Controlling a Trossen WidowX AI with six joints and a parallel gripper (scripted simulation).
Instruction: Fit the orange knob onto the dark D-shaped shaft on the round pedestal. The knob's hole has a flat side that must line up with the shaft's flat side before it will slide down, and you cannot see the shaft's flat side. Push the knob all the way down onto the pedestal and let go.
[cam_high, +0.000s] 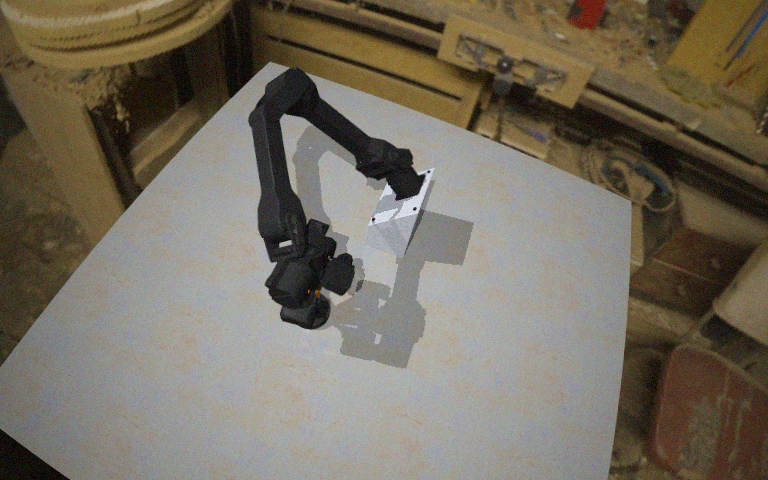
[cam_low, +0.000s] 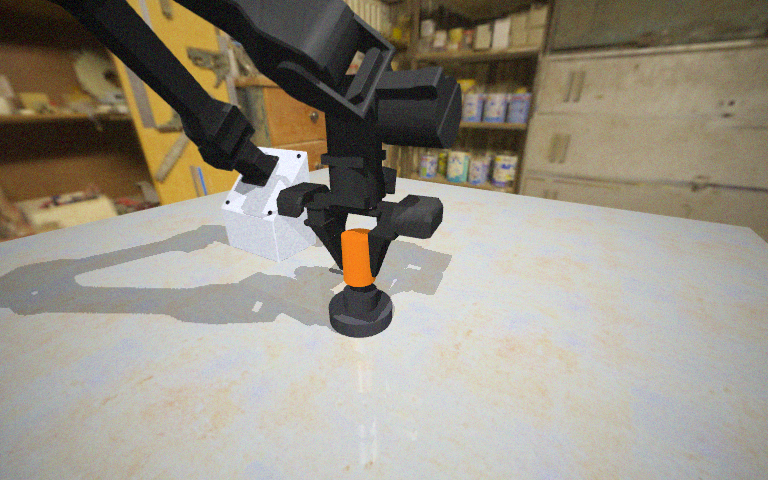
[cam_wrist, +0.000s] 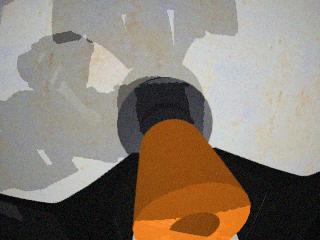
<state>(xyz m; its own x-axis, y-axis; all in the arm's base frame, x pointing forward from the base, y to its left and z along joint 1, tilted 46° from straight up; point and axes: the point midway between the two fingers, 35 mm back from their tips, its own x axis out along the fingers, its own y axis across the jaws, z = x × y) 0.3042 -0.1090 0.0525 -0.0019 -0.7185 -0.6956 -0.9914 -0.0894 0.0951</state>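
My gripper tip is 20 mm below the orange knob. Also, from my gripper tip: dark round pedestal: 40 mm below.
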